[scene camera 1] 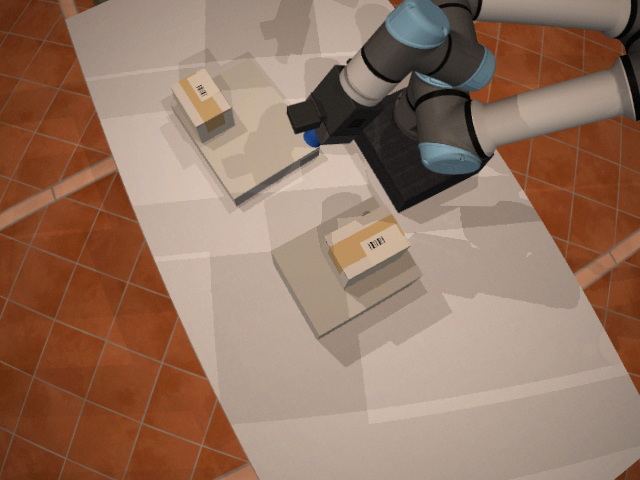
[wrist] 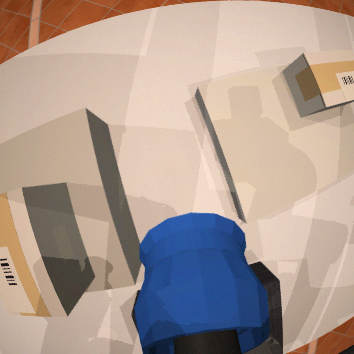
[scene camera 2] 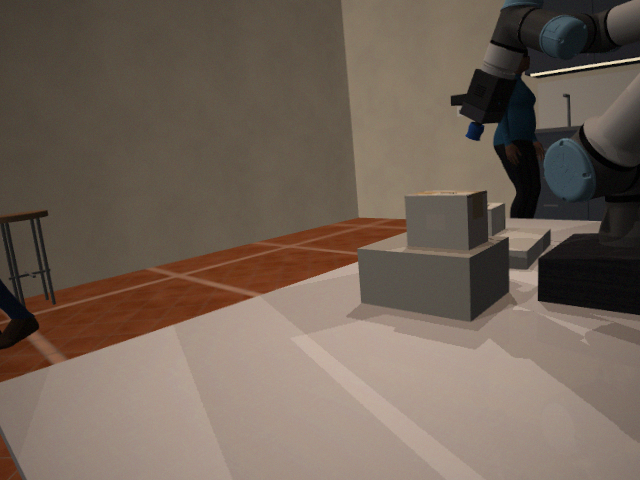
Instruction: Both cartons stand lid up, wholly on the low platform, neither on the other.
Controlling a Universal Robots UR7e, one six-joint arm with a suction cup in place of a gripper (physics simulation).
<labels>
carton: scene camera 1; wrist 52, 270; scene camera 2
same spot on carton: (scene camera 2: 458, 219) = (scene camera 1: 398, 255)
</labels>
